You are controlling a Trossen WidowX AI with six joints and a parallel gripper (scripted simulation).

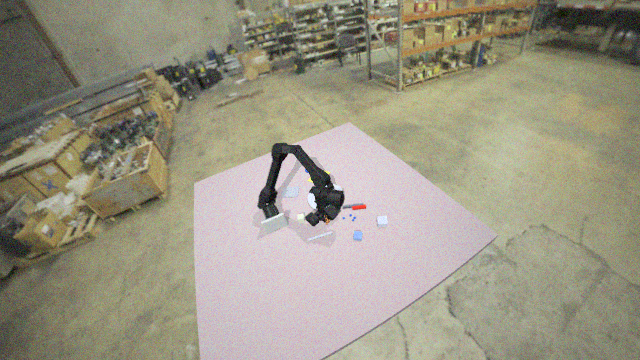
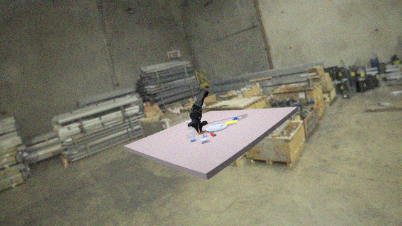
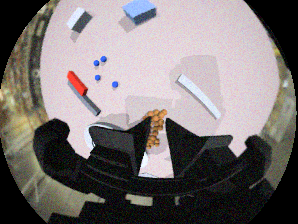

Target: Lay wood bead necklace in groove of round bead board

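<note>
Right now the white stick is 60 mm to the right of my gripper tip, 60 mm behind it and 10 mm below it. Also, from my gripper tip: cream cube (110 mm behind, 60 mm to the left, 10 mm above); red-handled tool (170 mm ahead, 20 mm to the left, 10 mm below); blue block (140 mm to the right, 100 mm ahead).
</note>
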